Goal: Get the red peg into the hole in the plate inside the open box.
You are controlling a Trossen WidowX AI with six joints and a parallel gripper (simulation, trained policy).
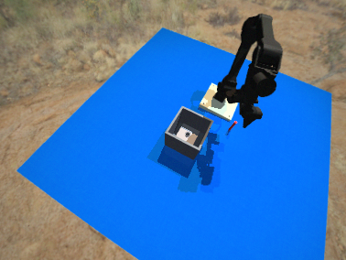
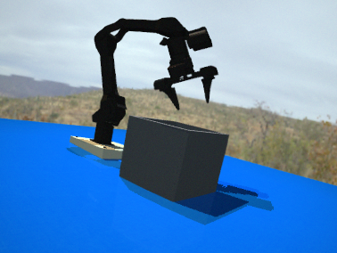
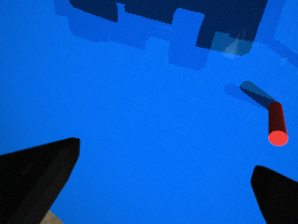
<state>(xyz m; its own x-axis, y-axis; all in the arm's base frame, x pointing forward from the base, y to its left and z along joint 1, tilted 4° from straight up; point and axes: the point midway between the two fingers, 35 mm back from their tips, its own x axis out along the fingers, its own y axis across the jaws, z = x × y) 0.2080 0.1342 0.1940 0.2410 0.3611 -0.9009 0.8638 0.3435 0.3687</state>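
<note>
The red peg lies 150 mm below my gripper tip, 60 mm behind it and 10 mm to the right of it. Round my gripper tip: pale plate: 160 mm to the right, 140 mm below, 130 mm ahead.
</note>
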